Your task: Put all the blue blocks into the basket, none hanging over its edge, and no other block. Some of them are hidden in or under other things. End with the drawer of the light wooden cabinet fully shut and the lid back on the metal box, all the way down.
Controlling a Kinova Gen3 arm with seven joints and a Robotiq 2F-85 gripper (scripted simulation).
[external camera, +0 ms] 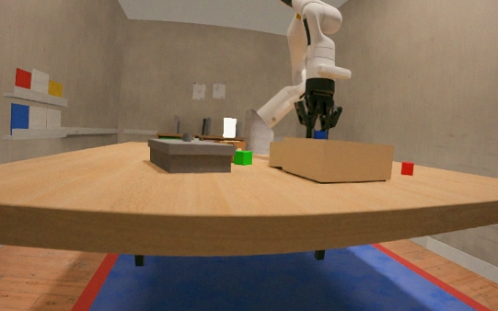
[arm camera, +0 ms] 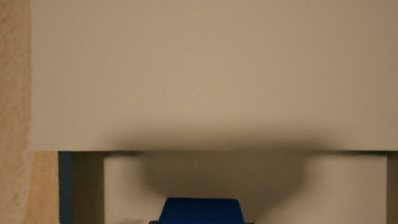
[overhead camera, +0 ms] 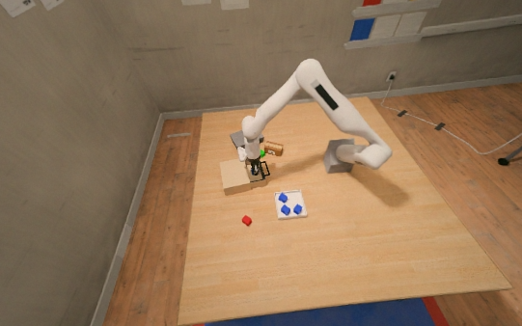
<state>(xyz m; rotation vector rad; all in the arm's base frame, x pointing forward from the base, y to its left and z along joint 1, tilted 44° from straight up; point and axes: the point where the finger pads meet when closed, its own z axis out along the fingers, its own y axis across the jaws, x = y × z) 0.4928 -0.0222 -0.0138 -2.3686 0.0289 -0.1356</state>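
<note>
My hand is 10 mm short of the drawer, 20 mm to the left of it and 50 mm above it. Round my hand: brown cardboard box 150 mm behind, 180 mm to the right, 50 mm below; then light wooden cabinet 60 mm ahead, 20 mm to the right, 50 mm below; then green block 60 mm behind, 170 mm to the right, 70 mm below.
</note>
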